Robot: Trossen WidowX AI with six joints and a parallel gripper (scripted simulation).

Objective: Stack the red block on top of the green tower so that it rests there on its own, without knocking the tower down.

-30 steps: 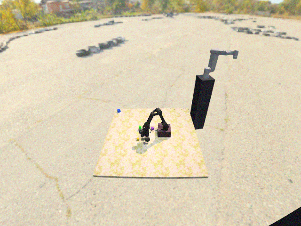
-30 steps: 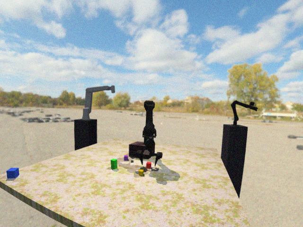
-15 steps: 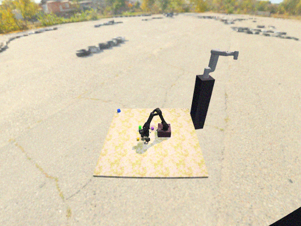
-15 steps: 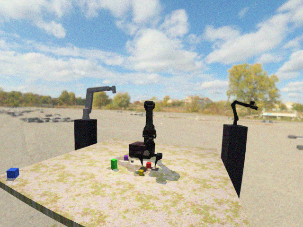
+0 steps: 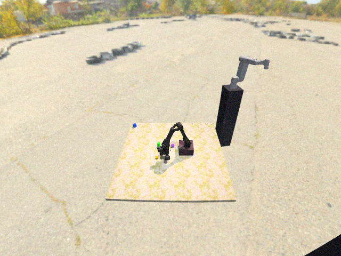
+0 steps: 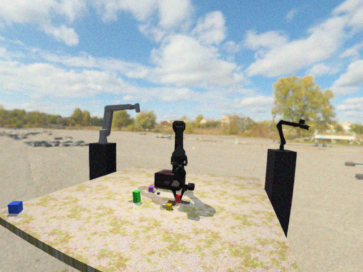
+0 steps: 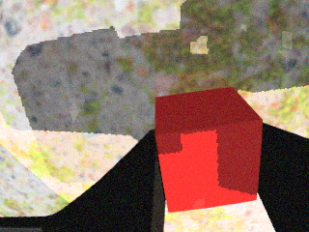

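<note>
Now: the yellow block 12 cm ahead of my gripper tip, 3 cm to the right of it and 1 cm above it. Round my gripper tip: purple block 10 cm behind, 20 cm to the right, 1 cm above; red block 1 cm above; tiny dark cube 6 cm behind, 14 cm to the right.
</note>
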